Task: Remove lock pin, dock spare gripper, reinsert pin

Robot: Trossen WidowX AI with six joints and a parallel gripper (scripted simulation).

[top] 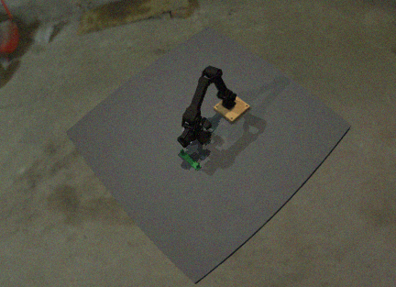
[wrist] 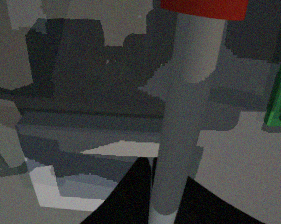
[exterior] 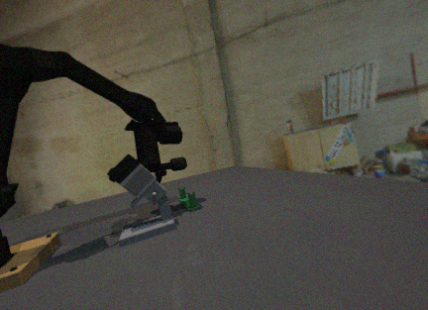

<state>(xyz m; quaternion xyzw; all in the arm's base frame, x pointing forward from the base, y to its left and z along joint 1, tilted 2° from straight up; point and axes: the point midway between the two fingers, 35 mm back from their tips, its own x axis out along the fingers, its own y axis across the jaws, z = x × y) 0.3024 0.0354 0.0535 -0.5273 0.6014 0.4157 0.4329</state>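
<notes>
Now: gripper tip 1 cm past the mount and 4 cm to the left of it. From my gripper tip the other things lie so: spare gripper (3 cm behind, 4 cm to the right, 7 cm above).
</notes>
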